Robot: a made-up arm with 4 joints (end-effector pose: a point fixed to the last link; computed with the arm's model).
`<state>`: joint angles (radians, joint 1 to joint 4).
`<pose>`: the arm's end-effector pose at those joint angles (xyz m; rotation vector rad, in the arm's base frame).
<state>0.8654 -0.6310 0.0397 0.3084</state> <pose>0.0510 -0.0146 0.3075 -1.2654 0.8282 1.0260</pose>
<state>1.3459 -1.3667 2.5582 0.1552</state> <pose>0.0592 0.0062 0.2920 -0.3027 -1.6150 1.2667</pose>
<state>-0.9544 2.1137 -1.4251 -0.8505</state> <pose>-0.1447 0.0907 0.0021 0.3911 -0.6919 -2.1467</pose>
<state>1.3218 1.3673 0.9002 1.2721</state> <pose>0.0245 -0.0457 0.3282 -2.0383 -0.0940 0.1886</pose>
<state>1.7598 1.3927 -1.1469 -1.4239</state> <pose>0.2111 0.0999 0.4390 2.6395 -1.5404 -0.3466</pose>
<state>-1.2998 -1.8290 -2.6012 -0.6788</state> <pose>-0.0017 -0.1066 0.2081 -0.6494 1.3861 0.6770</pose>
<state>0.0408 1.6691 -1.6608 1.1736</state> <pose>-0.0736 0.0607 0.3127 0.8830 -1.2970 -0.8935</pose>
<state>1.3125 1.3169 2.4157 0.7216</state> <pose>0.0357 0.0473 0.3580 2.1242 0.5110 -1.1907</pose>
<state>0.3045 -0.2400 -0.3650 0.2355</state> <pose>-0.0328 -0.0237 0.3572 -1.3884 0.5552 0.0891</pose>
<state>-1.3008 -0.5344 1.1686 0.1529</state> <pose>-0.1564 0.0308 0.2053 -2.5889 -1.3364 -1.0903</pose>
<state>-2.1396 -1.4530 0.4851 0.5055</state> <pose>-0.0572 0.0065 0.2033 -1.9408 -1.4954 -0.4115</pose>
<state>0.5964 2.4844 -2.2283 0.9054</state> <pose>-0.0564 0.0717 0.3105 0.8568 -1.4035 -0.6419</pose>
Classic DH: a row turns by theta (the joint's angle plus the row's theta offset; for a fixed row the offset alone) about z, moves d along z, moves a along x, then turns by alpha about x. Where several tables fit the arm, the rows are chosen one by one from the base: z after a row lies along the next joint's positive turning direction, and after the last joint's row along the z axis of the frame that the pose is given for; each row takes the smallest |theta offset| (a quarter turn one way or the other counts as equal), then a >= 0, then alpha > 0; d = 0 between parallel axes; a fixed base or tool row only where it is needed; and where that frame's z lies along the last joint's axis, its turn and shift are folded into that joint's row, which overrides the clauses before.
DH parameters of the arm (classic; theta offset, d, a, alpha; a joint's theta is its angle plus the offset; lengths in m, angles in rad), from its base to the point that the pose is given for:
base (fixed): 0 0.221 -0.019 -1.5708
joint 1: 0.4761 0.0126 -0.0799 -2.5976
joint 2: 1.5586 -0.0213 0.0461 -1.4986
joint 3: -1.4164 -0.0486 -0.0971 -2.4328
joint 4: 0.8224 -0.0528 -0.0345 -1.5988
tool (fixed): -1.5522 -0.1261 0 0

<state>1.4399 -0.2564 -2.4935 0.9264</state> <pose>0.0638 0.0458 0.2645 0.3013 2.1304 -1.8372</pose>
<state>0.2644 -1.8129 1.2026 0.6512</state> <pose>-0.0171 0.0277 0.2322 -0.5301 -0.4053 1.8011</pose>
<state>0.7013 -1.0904 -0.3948 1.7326</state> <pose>-0.0956 0.0951 0.2909 0.2207 1.5595 -0.0051</pose>
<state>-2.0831 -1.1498 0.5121 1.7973</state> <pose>0.0726 0.0276 0.1406 -0.8213 -1.4785 0.3148</pose>
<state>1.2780 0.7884 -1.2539 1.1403</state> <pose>0.0267 0.0472 0.2771 -0.2541 0.6943 -1.0041</pose>
